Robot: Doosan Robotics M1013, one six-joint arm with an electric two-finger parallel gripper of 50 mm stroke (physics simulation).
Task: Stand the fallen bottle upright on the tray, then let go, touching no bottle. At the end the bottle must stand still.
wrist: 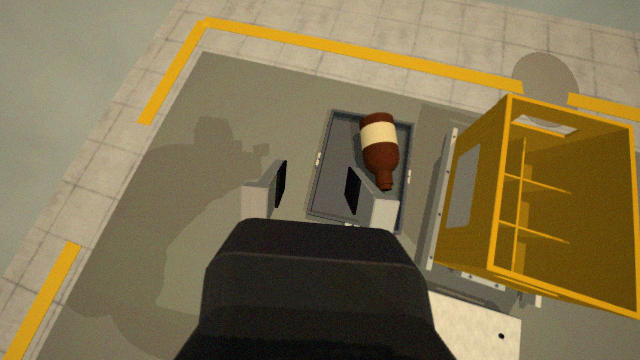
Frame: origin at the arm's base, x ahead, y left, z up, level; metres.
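Where they show: gripper, fingertip midpoint: (316,178).
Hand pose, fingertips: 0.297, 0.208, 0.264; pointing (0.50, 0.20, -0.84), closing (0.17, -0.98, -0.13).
Observation:
Each offset is from my fingertips to the top centre of the thing, as dx, dy, dz. "pt": to the spot under its first point.
A brown bottle @(+0.161, -0.082, -0.242) (381,152) with a cream label lies on its side in the grey tray @(pt +0.078, +0.013, -0.316) (327,185), towards the tray's right side. Its base points to the top of the view and its neck to the bottom, close beside the right finger. My gripper (316,178) is open, with nothing between its fingers. It hangs above the tray's left edge, left of the bottle's neck. The right finger and the gripper body hide part of the tray's lower end.
A yellow crate @(+0.105, -0.322, -0.146) (505,185) with inner dividers stands to the right of the tray. A grey metal rail @(+0.113, -0.224, -0.291) (442,200) runs between them. A pale plate (475,320) with a dark hole is at the lower right. Yellow floor stripes (350,48) run beyond the table's edge.

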